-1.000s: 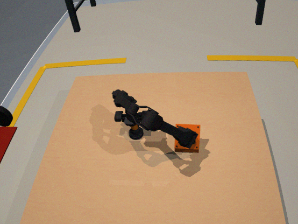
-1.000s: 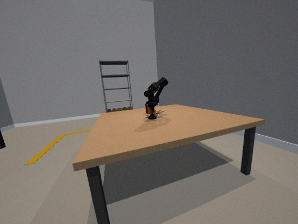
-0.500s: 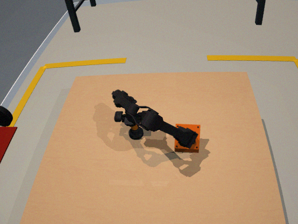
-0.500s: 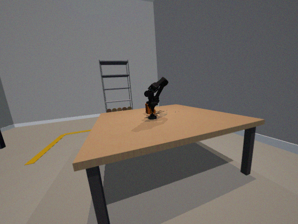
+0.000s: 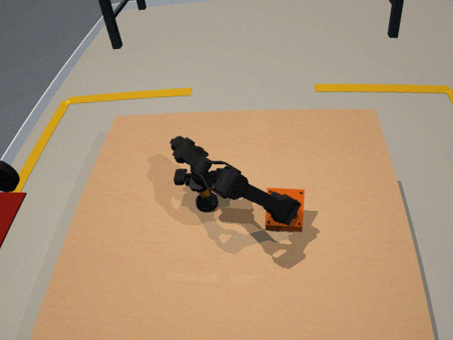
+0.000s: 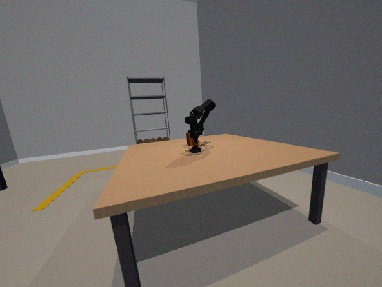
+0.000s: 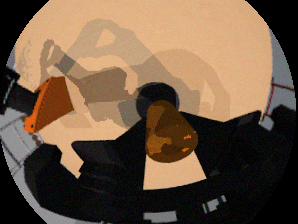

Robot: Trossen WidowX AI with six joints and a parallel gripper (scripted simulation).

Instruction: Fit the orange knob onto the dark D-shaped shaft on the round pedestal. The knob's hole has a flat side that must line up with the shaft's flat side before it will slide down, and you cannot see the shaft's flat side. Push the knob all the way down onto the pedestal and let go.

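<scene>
My gripper tip is now 2 cm below the orange knob. The rest, counted from my gripper tip: pedestal: 4 cm below.
</scene>
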